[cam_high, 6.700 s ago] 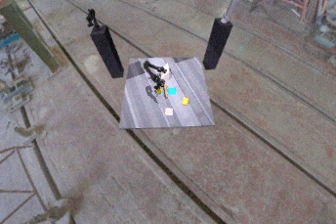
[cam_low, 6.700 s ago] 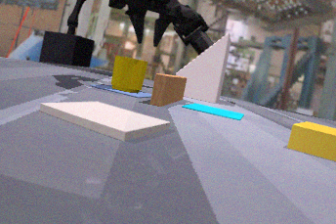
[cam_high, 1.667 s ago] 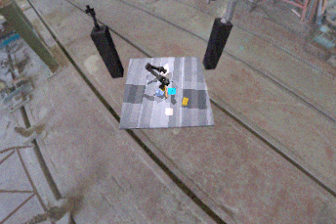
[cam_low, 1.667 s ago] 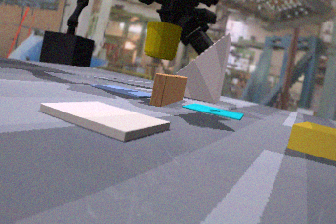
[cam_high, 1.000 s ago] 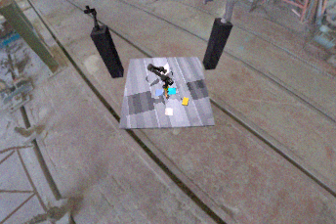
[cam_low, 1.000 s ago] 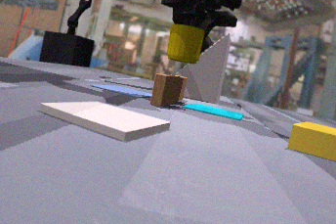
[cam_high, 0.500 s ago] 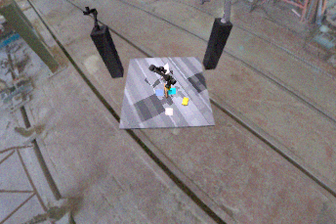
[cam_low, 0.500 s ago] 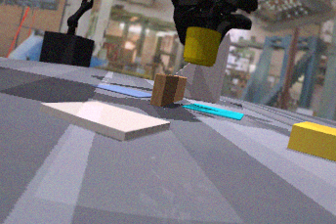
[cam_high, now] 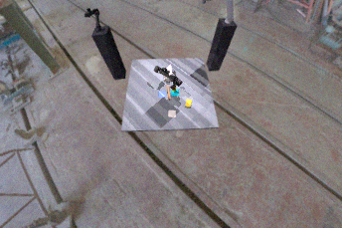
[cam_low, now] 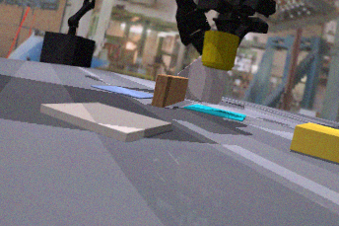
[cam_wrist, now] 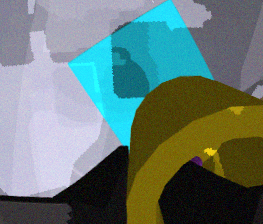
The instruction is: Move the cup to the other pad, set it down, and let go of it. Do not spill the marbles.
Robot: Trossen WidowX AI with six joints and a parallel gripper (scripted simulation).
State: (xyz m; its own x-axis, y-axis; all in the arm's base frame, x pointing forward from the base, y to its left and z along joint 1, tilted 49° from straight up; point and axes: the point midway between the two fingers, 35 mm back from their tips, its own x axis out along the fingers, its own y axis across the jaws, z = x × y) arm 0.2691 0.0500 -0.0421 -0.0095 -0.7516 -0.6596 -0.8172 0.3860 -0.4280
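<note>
Right now the cyan pad is 2 cm ahead of my gripper tip and 13 cm below it. From my gripper tip the other things lie so: purple marble: 2 cm ahead, 4 cm to the right, 2 cm below; yellow cup: 2 cm ahead, 2 cm to the right; brown block: 2 cm ahead, 10 cm to the right, 10 cm below.
</note>
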